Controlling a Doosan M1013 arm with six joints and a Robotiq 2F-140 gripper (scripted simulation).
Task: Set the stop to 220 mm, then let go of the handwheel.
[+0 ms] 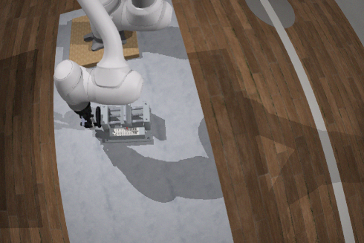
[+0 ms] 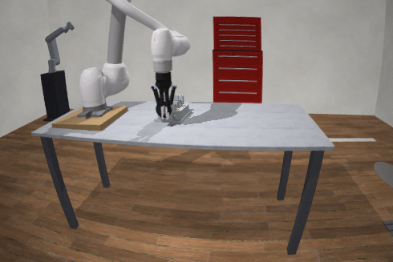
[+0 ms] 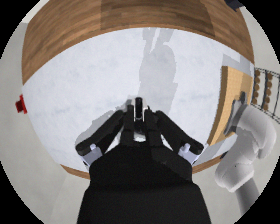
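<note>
Right now the black handwheel is 20 mm to the left of my hand and 10 mm below it. Round my hand: grey stop fixture (150 mm to the left, 20 mm above, 10 mm ahead).
</note>
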